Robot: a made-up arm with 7 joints. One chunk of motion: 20 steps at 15 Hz.
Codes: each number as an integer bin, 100 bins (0 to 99) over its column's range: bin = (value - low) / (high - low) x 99, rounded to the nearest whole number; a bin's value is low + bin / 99 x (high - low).
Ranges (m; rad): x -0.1..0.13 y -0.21..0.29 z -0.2..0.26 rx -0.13..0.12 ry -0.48..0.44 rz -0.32..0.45
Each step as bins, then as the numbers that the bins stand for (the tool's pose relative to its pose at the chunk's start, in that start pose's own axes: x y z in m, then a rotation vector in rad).
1 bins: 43 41 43 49 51 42
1 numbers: -0.0001 -0.0029 -0.0002 -0.0063 -0.0061 0.0067
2 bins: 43 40 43 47 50 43
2 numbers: -0.0001 -0.0080 -0.0002 -0.0113 -0.0154 0.0144
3 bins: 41 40 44 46 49 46
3 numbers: -0.0047 -0.0080 0.0044 -0.0138 -0.0246 0.0378
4 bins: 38 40 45 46 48 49
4 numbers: -0.0117 -0.0080 0.0091 -0.0138 -0.0339 0.0611
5 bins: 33 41 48 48 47 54
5 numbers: -0.0233 -0.0029 0.0230 -0.0088 -0.0432 0.1000
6 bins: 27 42 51 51 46 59
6 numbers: -0.0373 0.0021 0.0370 -0.0012 -0.0525 0.1389
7 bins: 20 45 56 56 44 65
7 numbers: -0.0535 0.0173 0.0602 0.0114 -0.0711 0.1856
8 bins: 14 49 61 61 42 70
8 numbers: -0.0675 0.0375 0.0834 0.0240 -0.0897 0.2244
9 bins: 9 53 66 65 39 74
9 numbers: -0.0791 0.0577 0.1067 0.0341 -0.1176 0.2556
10 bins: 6 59 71 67 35 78
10 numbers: -0.0861 0.0880 0.1299 0.0392 -0.1547 0.2867
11 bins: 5 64 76 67 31 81
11 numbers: -0.0884 0.1132 0.1531 0.0392 -0.1919 0.3100
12 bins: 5 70 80 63 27 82
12 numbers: -0.0884 0.1435 0.1717 0.0291 -0.2291 0.3178
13 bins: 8 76 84 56 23 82
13 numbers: -0.0814 0.1738 0.1903 0.0114 -0.2663 0.3178
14 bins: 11 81 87 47 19 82
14 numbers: -0.0744 0.1991 0.2042 -0.0113 -0.3034 0.3178
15 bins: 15 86 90 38 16 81
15 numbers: -0.0652 0.2243 0.2182 -0.0340 -0.3313 0.3100
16 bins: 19 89 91 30 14 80
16 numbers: -0.0559 0.2395 0.2228 -0.0542 -0.3499 0.3022
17 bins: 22 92 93 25 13 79
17 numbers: -0.0489 0.2546 0.2321 -0.0669 -0.3592 0.2944
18 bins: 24 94 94 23 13 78
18 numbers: -0.0442 0.2647 0.2368 -0.0719 -0.3592 0.2867
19 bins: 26 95 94 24 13 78
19 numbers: -0.0396 0.2698 0.2368 -0.0694 -0.3592 0.2867
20 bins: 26 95 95 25 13 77
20 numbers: -0.0396 0.2698 0.2414 -0.0669 -0.3592 0.2789
